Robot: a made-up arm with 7 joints. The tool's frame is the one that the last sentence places.
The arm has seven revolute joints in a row. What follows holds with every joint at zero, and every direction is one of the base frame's.
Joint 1 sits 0.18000 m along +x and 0.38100 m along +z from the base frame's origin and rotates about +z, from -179.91 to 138.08 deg.
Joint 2 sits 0.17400 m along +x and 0.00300 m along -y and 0.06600 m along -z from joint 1 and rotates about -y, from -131.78 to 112.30 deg.
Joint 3 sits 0.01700 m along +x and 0.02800 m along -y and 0.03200 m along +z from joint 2 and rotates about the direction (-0.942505, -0.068, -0.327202), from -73.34 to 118.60 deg.
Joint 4 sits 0.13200 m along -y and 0.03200 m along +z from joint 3 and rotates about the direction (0.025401, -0.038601, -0.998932), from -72.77 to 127.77 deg.
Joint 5 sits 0.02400 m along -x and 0.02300 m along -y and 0.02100 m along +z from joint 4 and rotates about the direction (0.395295, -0.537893, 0.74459), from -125.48 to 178.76 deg.
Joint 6 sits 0.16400 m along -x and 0.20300 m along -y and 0.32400 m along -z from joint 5 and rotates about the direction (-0.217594, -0.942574, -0.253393), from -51.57 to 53.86 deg.
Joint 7 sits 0.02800 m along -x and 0.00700 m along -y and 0.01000 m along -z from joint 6 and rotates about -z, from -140.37 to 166.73 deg.
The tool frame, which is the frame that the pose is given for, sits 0.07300 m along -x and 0.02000 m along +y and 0.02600 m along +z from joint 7; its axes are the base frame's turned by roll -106.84, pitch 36.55 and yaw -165.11 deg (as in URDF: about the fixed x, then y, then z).
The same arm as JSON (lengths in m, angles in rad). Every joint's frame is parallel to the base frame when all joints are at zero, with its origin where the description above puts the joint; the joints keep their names.
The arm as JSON. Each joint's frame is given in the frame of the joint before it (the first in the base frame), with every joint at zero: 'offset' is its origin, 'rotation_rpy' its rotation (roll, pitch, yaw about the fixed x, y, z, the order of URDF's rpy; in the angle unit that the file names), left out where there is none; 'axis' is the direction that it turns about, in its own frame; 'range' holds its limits. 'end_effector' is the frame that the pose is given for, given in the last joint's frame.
{"length_unit": "m", "angle_unit": "rad", "chain": [
  {"id": "joint 1", "offset": [0.18, 0.0, 0.381], "axis": "+z", "range": [-3.14, 2.41]},
  {"id": "joint 2", "offset": [0.174, -0.003, -0.066], "axis": "-y", "range": [-2.3, 1.96]},
  {"id": "joint 3", "offset": [0.017, -0.028, 0.032], "axis": [-0.942505, -0.068, -0.327202], "range": [-1.28, 2.07]},
  {"id": "joint 4", "offset": [0.0, -0.132, 0.032], "axis": [0.025401, -0.038601, -0.998932], "range": [-1.2701, 2.23]},
  {"id": "joint 5", "offset": [-0.024, -0.023, 0.021], "axis": [0.395295, -0.537893, 0.74459], "range": [-2.19, 3.12]},
  {"id": "joint 6", "offset": [-0.164, -0.203, -0.324], "axis": [-0.217594, -0.942574, -0.253393], "range": [-0.9001, 0.94]},
  {"id": "joint 7", "offset": [-0.028, -0.007, -0.01], "axis": "-z", "range": [-2.4499, 2.91]}
], "end_effector": {"offset": [-0.073, 0.02, 0.026], "rotation_rpy": [-1.8647, 0.6379, -2.8817]}}

